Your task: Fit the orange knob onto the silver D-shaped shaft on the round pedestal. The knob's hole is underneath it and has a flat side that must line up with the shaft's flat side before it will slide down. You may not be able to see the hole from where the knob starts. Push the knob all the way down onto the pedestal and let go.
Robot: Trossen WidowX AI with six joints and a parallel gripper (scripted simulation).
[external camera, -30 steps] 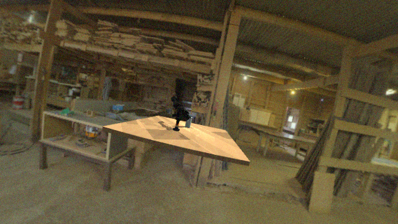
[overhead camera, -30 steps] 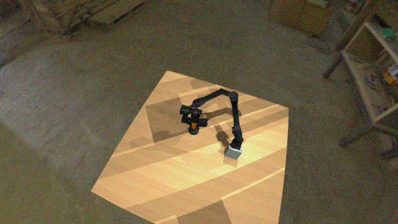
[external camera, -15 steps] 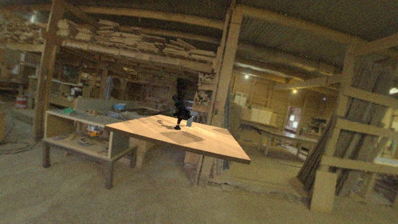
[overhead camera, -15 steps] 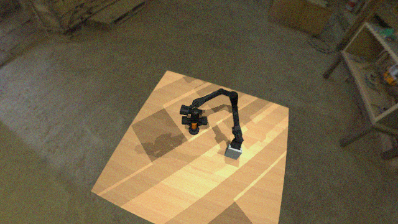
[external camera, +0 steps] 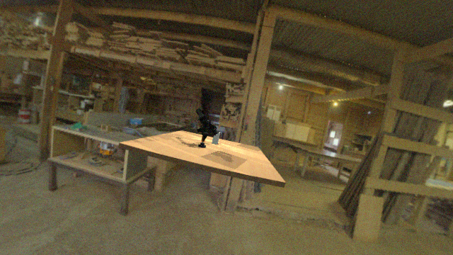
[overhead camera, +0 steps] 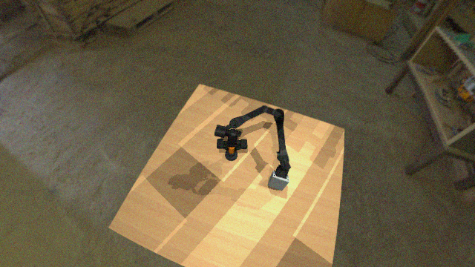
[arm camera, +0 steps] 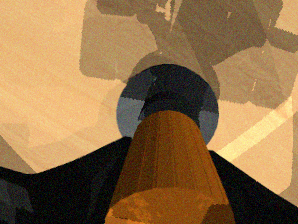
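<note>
Right now the orange knob is 30 mm above my gripper tip. The rest, counted from my gripper tip: dark pedestal: 40 mm below.
</note>
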